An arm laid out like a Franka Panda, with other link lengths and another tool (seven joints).
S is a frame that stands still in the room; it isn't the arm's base.
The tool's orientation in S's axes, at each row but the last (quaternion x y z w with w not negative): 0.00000 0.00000 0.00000 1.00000; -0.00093 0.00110 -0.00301 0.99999; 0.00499 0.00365 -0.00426 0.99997; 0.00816 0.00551 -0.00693 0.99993; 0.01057 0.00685 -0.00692 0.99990
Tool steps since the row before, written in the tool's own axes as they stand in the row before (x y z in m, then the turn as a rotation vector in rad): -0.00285 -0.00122 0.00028 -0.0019 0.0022 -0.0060; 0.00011 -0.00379 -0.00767 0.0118 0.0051 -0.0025; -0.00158 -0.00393 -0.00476 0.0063 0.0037 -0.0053; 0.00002 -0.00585 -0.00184 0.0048 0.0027 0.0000; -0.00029 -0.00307 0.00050 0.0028 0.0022 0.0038
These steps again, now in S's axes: -0.00285 -0.00122 0.00028 -0.0019 0.0022 -0.0060; 0.00007 -0.00380 -0.00766 0.0118 0.0050 -0.0025; -0.00165 -0.00387 -0.00479 0.0063 0.0037 -0.0053; -0.00008 -0.00582 -0.00193 0.0048 0.0026 0.0000; -0.00033 -0.00308 0.00044 0.0029 0.0021 0.0038
